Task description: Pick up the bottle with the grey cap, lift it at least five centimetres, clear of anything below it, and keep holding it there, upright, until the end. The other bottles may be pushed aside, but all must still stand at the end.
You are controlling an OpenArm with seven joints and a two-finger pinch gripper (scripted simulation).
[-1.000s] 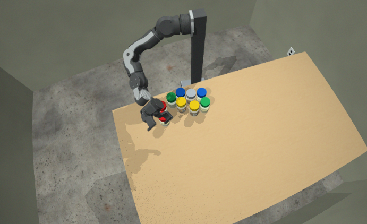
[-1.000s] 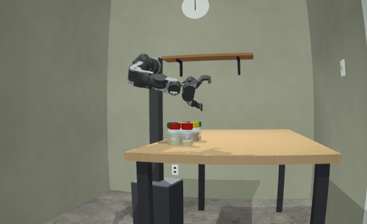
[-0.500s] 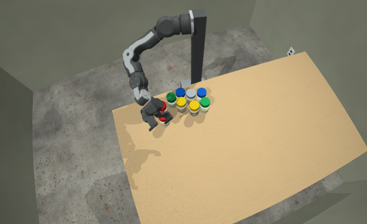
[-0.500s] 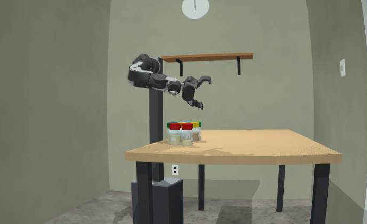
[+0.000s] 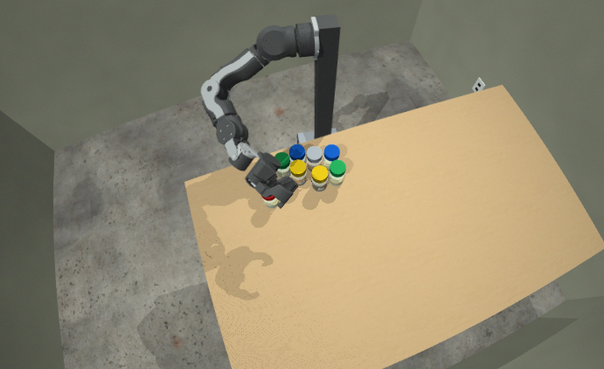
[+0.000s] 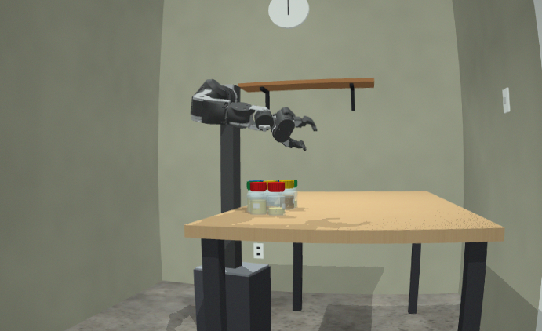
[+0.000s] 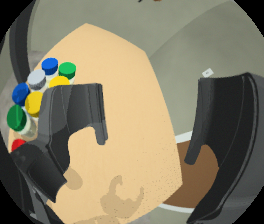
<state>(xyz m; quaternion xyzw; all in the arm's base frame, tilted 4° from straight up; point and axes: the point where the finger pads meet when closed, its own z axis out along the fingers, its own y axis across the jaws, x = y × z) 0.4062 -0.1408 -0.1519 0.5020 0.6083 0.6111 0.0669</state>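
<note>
The yellow-capped bottle is 160 mm behind my hand, 40 mm to the left of it and 210 mm below it. Round my hand: grey-capped bottle: 200 mm behind, 110 mm to the left, 200 mm below; then green-capped bottle: 140 mm behind, 170 mm to the left, 200 mm below; then blue-capped bottle: 200 mm behind, 170 mm to the left, 210 mm below.
</note>
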